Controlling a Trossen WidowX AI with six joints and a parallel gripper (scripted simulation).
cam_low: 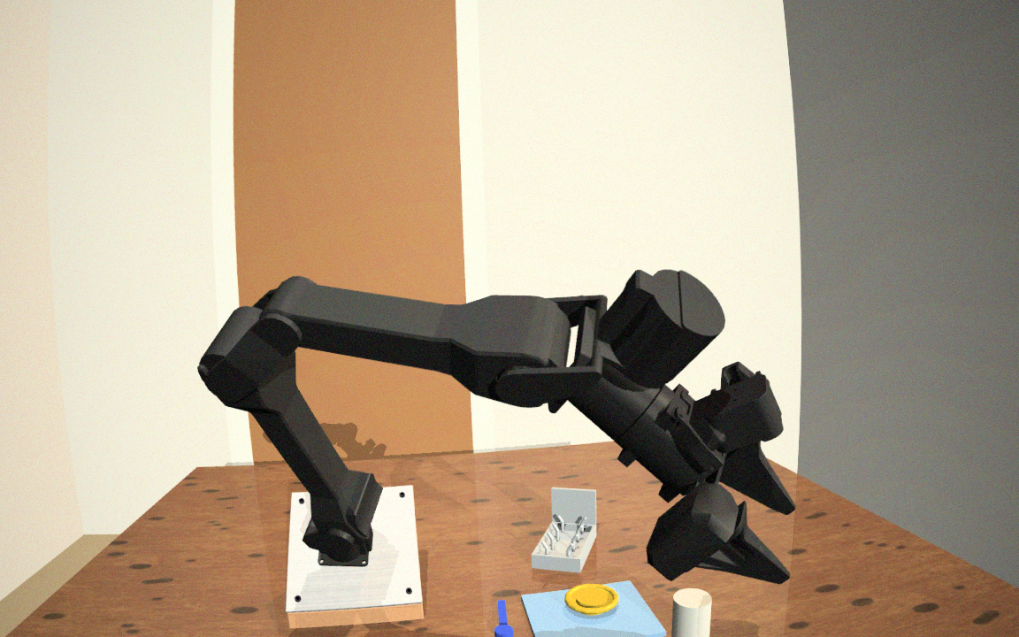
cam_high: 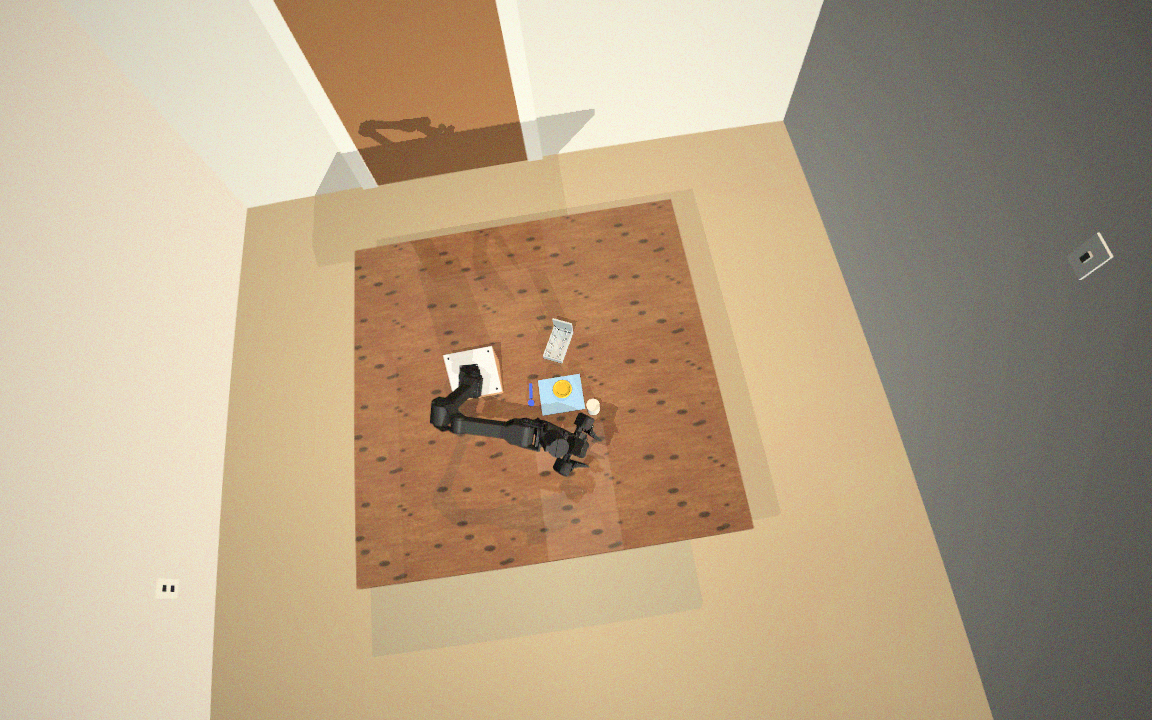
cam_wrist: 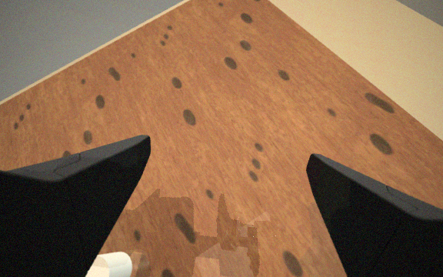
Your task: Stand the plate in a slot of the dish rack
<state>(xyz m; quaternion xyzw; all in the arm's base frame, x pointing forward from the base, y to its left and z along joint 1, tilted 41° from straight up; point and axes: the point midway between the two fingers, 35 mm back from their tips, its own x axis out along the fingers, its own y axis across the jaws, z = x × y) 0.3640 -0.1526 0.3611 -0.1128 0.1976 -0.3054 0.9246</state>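
Right now the yellow plate is 9 cm behind my gripper tip, 29 cm to the left of it and 20 cm below it. Also, from my gripper tip: cream cylinder 1 cm ahead, 21 cm to the left, 19 cm below; then light blue mat 9 cm behind, 27 cm to the left, 21 cm below; then blue spoon 20 cm behind, 28 cm to the left, 21 cm below.
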